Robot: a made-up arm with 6 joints. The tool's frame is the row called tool. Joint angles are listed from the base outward. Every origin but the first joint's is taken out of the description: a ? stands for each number. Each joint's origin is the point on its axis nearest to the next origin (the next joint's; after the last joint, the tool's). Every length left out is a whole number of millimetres.
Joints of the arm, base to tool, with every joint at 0 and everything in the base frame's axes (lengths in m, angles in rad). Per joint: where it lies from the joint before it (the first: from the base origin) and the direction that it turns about. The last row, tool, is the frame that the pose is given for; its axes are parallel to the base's.
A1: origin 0.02 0.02 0.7 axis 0 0 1
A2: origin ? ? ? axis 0 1 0
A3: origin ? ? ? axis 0 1 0
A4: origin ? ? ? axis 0 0 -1
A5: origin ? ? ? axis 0 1 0
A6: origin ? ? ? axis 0 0 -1
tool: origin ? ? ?
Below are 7 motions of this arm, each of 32 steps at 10 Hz.
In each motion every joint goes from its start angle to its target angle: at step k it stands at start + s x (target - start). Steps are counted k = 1, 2, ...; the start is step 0. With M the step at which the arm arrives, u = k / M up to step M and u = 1 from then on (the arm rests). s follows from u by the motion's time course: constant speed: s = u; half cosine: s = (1 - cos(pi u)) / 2; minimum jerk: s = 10 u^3 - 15 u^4 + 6 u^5.
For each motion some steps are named. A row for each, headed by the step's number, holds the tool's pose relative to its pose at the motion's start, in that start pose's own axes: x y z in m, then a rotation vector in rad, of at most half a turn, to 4 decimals.
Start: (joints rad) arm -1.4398 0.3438 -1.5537 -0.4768 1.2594 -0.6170
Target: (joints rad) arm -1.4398 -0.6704 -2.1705 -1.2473 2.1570 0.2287
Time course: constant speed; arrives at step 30
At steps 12, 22, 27, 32:
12: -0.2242 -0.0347 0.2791 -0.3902 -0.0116 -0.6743
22: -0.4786 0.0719 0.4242 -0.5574 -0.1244 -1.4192
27: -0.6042 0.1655 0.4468 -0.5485 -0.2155 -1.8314
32: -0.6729 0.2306 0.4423 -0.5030 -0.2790 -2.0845

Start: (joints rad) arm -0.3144 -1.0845 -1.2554 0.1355 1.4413 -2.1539
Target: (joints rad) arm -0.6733 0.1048 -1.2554 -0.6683 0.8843 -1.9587
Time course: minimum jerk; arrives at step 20
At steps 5, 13, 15, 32:
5: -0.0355 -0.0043 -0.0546 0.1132 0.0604 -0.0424
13: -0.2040 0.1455 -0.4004 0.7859 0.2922 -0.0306
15: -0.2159 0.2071 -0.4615 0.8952 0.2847 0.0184
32: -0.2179 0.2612 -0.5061 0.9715 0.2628 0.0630

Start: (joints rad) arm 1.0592 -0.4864 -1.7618 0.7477 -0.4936 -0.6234
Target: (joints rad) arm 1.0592 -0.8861 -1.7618 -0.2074 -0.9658 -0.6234
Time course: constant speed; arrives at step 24
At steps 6, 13, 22, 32:
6: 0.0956 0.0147 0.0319 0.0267 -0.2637 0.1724
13: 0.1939 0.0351 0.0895 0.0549 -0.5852 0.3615
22: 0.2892 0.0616 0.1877 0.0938 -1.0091 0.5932
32: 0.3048 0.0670 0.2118 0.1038 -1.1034 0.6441

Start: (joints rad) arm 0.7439 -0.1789 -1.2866 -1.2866 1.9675 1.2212
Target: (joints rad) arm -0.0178 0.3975 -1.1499 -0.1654 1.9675 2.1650
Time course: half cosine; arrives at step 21
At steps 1, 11, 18, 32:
1: -0.0015 0.0019 -0.0019 -0.0031 0.0066 -0.0003
11: -0.1745 0.1080 -0.1777 -0.4843 0.6605 -0.1134
18: -0.3179 0.1176 -0.2701 -1.1052 1.1018 -0.2474
32: -0.3338 0.1167 -0.2776 -1.1930 1.1458 -0.2596

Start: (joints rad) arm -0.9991 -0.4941 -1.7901 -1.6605 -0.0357 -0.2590
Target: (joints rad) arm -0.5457 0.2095 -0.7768 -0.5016 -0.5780 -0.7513
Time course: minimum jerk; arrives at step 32
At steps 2, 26, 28, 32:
2: 0.0010 0.0016 -0.0006 0.0029 -0.0031 -0.0023
26: 0.4256 0.5196 0.2525 1.1591 -0.6888 -0.8393
28: 0.4310 0.5305 0.2745 1.1996 -0.6836 -0.8475
32: 0.4333 0.5357 0.2854 1.2194 -0.6804 -0.8506

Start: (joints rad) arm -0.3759 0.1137 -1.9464 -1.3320 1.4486 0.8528
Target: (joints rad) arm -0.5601 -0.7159 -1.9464 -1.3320 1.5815 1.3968
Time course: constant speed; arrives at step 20
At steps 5, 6, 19, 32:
5: 0.0449 -0.1323 0.0150 -0.0442 -0.0152 -0.3447
6: 0.0505 -0.1595 0.0191 -0.0526 -0.0194 -0.4136
19: 0.0214 -0.5075 0.1055 -0.1400 -0.1135 -1.3051
32: 0.0114 -0.5320 0.1145 -0.1442 -0.1239 -1.3733

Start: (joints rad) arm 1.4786 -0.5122 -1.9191 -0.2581 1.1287 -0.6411
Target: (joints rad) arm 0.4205 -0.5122 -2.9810 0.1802 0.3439 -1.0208
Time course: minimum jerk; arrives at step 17
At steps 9, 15, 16, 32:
9: 0.0195 -0.0509 0.3515 -0.9804 -0.3986 0.1313
15: 0.0991 0.1964 0.5153 -1.7018 -0.6202 0.6350
16: 0.1014 0.2052 0.5162 -1.7183 -0.6261 0.6531
32: 0.1018 0.2066 0.5163 -1.7210 -0.6271 0.6560

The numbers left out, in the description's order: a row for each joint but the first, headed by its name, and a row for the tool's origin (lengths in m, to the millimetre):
A2: 0.01 0 0
A3: 0.06 0 0.22
A4: 0.11 0 -0.38
A5: 0 0 0
A6: 0.09 0 -0.13
tool: -0.02 0 0

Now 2 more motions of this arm.
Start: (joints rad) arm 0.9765 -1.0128 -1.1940 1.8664 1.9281 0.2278
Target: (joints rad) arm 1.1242 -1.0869 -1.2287 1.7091 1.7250 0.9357
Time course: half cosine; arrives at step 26
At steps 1, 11, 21, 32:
1: -0.0001 0.0001 -0.0001 -0.0003 -0.0003 -0.0024
11: -0.0062 0.0141 -0.0105 -0.0227 -0.0337 -0.2504
21: -0.0151 0.0348 -0.0218 -0.0323 -0.0929 -0.5891
32: -0.0166 0.0383 -0.0233 -0.0310 -0.1036 -0.6443

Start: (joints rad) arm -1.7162 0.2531 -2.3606 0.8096 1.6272 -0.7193
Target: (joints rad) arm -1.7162 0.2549 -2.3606 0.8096 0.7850 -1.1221
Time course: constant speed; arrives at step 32
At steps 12, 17, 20, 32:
12: 0.0276 -0.0274 0.0301 -0.2253 -0.2211 0.1493
17: 0.0368 -0.0367 0.0461 -0.3293 -0.3032 0.2097
20: 0.0415 -0.0416 0.0566 -0.3943 -0.3496 0.2451
32: 0.0538 -0.0548 0.1032 -0.6740 -0.5119 0.3774

